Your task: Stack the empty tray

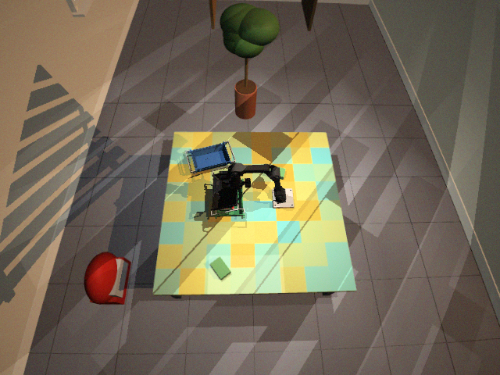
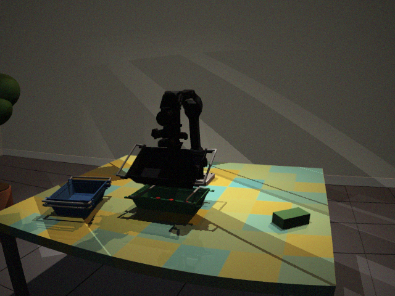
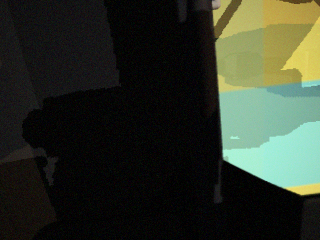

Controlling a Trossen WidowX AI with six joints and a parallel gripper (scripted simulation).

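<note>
Now: gripper tip 80 mm short of the black tray and 10 mm to the left of it.
</note>
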